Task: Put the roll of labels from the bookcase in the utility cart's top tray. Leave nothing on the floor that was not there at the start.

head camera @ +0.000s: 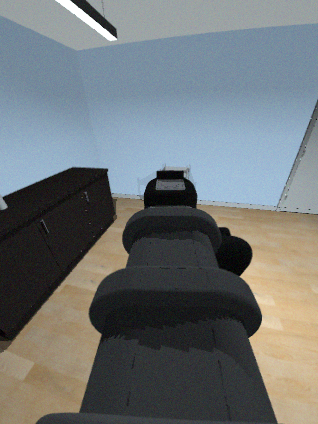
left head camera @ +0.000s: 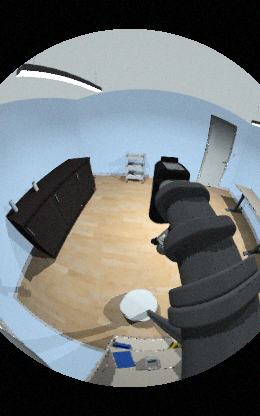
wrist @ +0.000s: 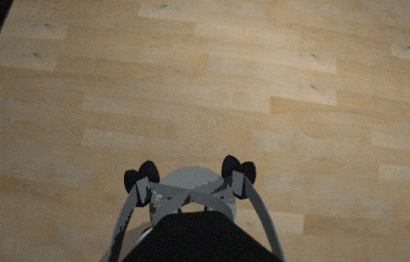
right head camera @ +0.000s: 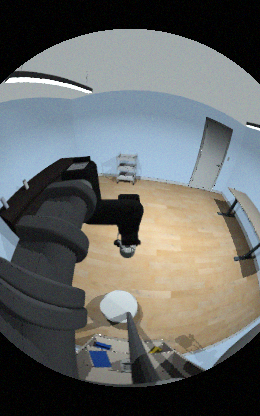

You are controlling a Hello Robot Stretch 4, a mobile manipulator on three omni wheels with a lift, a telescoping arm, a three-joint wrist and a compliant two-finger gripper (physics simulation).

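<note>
My gripper is shut on the roll of labels, a pale grey cylinder between the two dark fingertips, held above the wooden floor. The gripper is hard to make out beside the arm in the left head view. The utility cart, light grey with three trays, stands far off by the blue wall. In the head view the cart is mostly hidden behind my arm. The bookcase shows at the bottom of the side head views, with blue, grey and yellow things in it.
A long dark sideboard stands on the left, with two white cylinders on top. A door is at the back right and a desk at the right. A white disc shows near the bookcase.
</note>
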